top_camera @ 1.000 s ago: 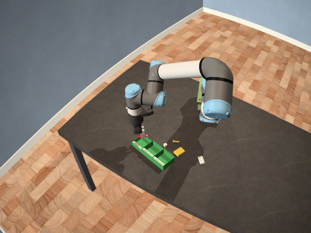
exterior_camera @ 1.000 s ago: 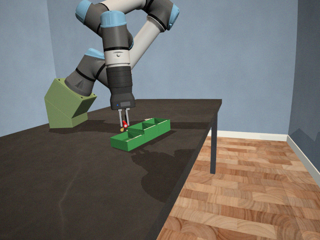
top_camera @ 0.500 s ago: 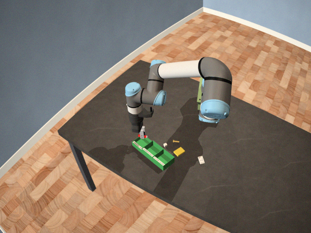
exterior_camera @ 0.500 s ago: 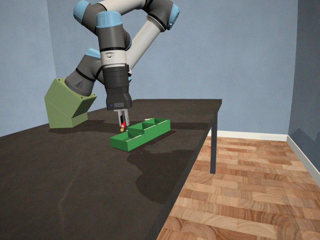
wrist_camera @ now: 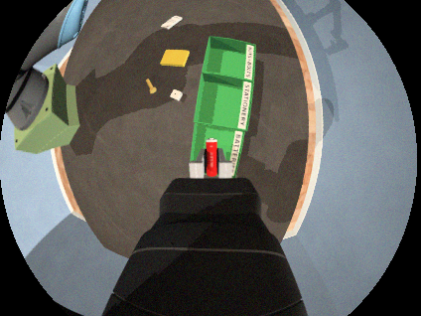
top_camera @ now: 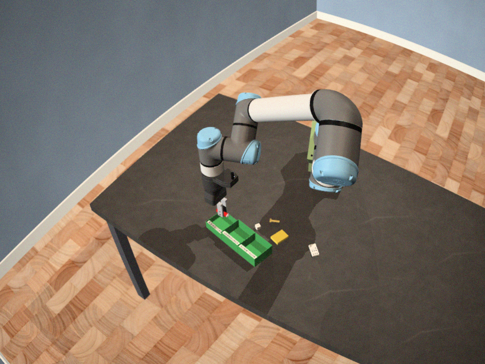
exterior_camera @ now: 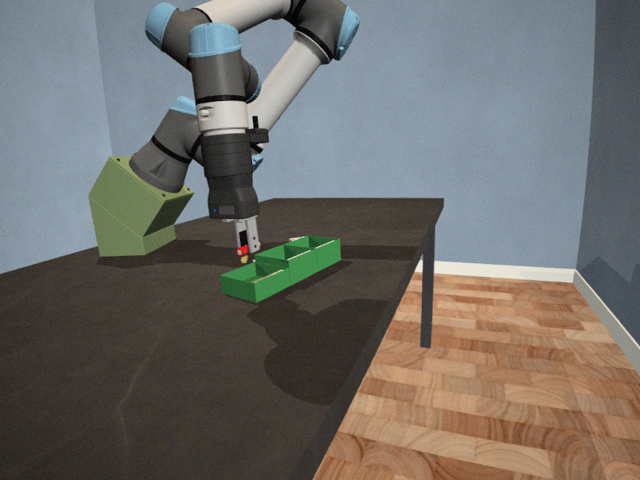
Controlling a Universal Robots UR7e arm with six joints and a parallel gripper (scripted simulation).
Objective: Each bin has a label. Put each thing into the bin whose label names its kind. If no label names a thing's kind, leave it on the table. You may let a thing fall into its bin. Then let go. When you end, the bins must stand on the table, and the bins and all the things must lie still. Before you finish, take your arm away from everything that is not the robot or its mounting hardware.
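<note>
Now: the red battery 1 cm below my hand. Round my hand: flat yellow block 8 cm behind, 19 cm to the left, 8 cm below; then brass bolt 13 cm behind, 12 cm to the left, 8 cm below; then white die 7 cm behind, 10 cm to the left, 8 cm below.
</note>
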